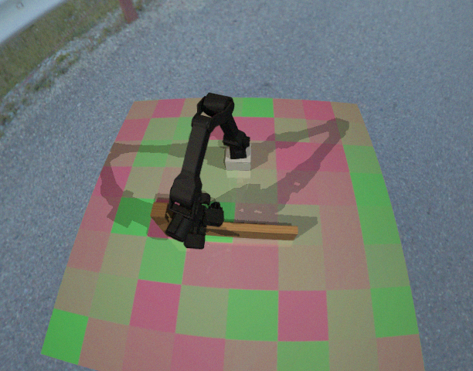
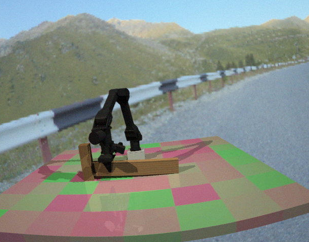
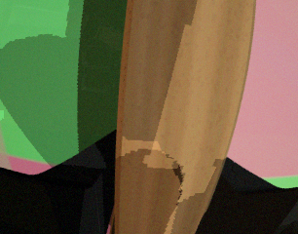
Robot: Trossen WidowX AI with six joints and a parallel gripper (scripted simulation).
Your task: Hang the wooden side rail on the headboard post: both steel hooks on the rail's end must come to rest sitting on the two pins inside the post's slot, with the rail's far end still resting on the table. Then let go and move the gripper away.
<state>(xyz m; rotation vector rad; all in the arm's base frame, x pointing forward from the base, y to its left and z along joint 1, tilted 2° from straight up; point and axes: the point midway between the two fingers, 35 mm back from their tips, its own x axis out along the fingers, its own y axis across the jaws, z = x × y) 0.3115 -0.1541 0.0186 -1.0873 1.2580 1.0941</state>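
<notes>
The headboard post is 2 cm behind my gripper tip, 11 cm to the right of it and 4 cm above it.
</notes>
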